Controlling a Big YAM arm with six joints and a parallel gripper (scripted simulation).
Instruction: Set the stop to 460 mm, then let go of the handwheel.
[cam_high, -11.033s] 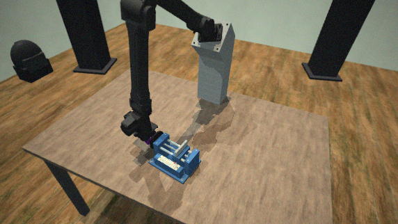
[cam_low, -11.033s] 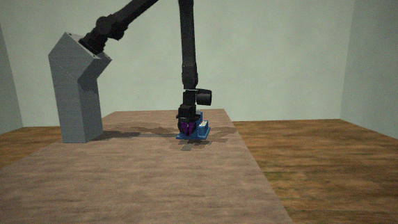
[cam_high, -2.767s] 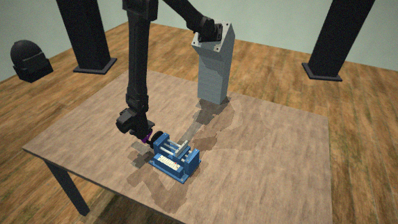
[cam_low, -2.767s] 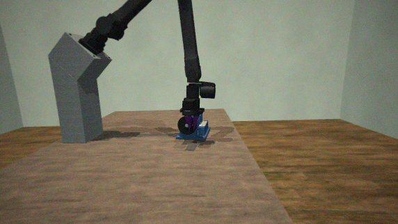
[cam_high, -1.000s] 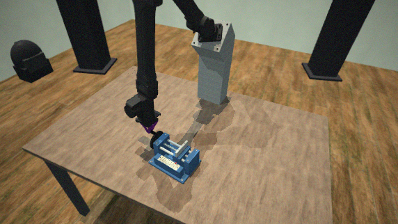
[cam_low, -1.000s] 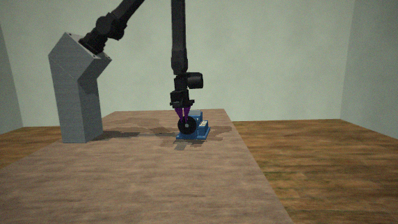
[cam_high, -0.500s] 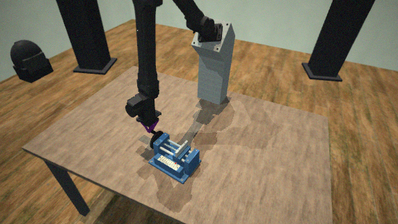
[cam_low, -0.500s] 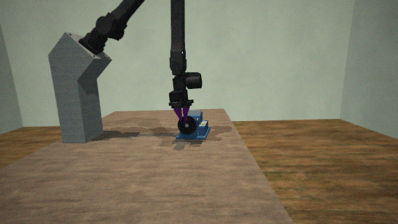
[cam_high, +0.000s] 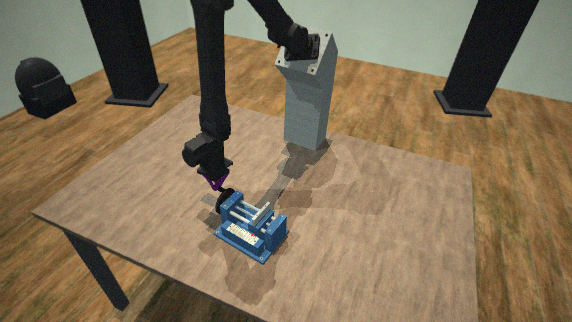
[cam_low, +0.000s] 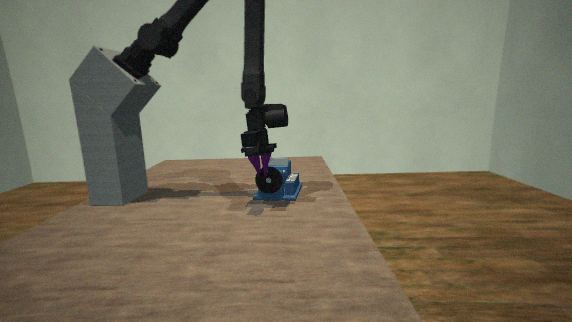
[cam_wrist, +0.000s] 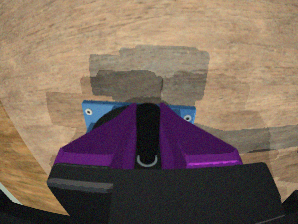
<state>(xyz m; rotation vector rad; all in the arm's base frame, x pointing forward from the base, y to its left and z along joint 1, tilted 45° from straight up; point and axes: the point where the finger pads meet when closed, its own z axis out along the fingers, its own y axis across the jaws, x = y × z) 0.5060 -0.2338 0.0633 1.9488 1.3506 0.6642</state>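
Right now the black handwheel is 20 mm ahead of my hand, 20 mm to the left of it and 10 mm below it. Also, from my hand: dark handle 10 mm ahead, 10 mm to the left; stop fixture 110 mm ahead, 160 mm to the left, 20 mm below.
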